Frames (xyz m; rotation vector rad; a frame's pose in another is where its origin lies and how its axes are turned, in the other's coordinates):
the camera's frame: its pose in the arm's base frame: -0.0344 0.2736 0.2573 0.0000 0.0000 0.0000
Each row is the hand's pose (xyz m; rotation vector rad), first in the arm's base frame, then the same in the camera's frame.
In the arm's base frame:
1: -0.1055 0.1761 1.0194 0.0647 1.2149 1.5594
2: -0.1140 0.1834 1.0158 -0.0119 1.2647 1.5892
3: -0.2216 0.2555 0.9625 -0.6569 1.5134 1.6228
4: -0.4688 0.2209 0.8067 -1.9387 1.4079 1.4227
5: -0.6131 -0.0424 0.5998 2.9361 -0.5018 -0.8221
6: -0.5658 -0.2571 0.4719 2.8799 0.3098 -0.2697
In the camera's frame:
1: -0.0711 -0.0975 0.7621 0.0647 1.2149 1.5594
2: -0.0796 -0.0902 0.7585 -0.0119 1.2647 1.5892
3: -0.1872 -0.0181 0.7052 -0.6569 1.5134 1.6228
4: -0.4344 -0.0527 0.5494 -1.9387 1.4079 1.4227
5: -0.5787 -0.3160 0.3425 2.9361 -0.5018 -0.8221
6: -0.5314 -0.5307 0.2146 2.8799 0.3098 -0.2697

